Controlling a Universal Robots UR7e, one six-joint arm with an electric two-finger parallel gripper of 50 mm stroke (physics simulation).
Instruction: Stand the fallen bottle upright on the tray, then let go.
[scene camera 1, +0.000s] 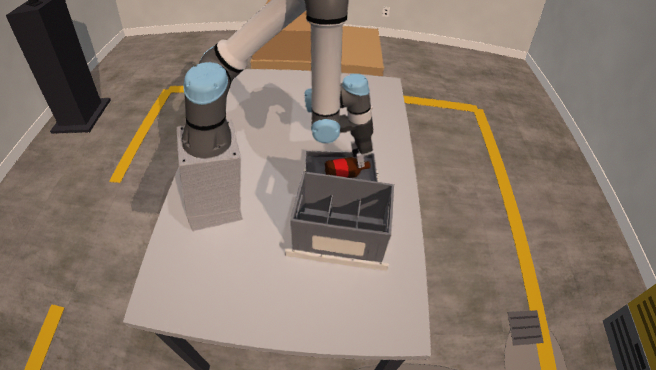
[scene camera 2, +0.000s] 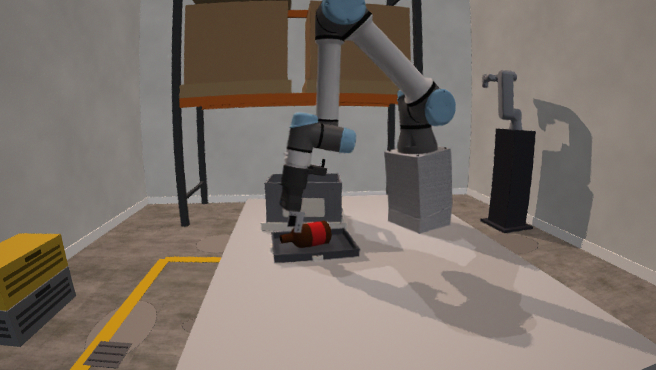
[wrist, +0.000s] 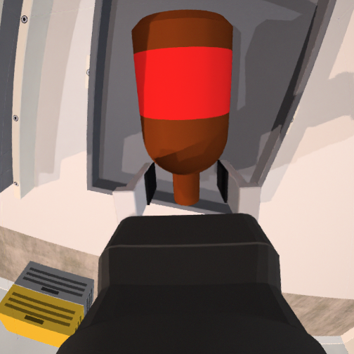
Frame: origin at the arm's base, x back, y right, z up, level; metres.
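Where they show: gripper, fingertip midpoint: (scene camera 1: 358, 161) (scene camera 2: 293, 229); arm's base at its link origin: (scene camera 1: 206, 140) (scene camera 2: 417, 149).
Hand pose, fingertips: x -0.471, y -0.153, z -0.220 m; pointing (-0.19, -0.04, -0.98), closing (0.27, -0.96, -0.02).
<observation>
Each offset is from my fingertips to the centre of the thing. Level surfaces: height alone.
A brown bottle @(dx +0.034, dy +0.010, dz -0.027 m) (scene camera 1: 343, 168) (scene camera 2: 317, 234) (wrist: 183, 84) with a red label lies on its side on the dark grey tray (scene camera 1: 314, 154) (scene camera 2: 317, 257) (wrist: 93, 145). Its neck points toward the tray's outer end, on the side away from the robot's base. My gripper (scene camera 2: 297, 229) (wrist: 185, 173) is open, with its two fingers apart on either side of the bottle's neck, near the shoulder. In the wrist view a gap shows between each finger and the neck. In scene camera 1 the gripper (scene camera 1: 362, 161) is over the neck end, and its far finger is hard to make out.
A dark grey crate @(dx +0.064, dy +0.271, dz +0.019 m) (scene camera 1: 340, 241) (scene camera 2: 278, 202) with inner dividers stands on the table right beside the tray. The robot's grey pedestal (scene camera 1: 212, 192) (scene camera 2: 419, 190) stands on the same table @(dz -0.068 m) (scene camera 1: 250, 300). A yellow and grey box stack (scene camera 2: 34, 270) (wrist: 47, 305) is beyond the table.
</observation>
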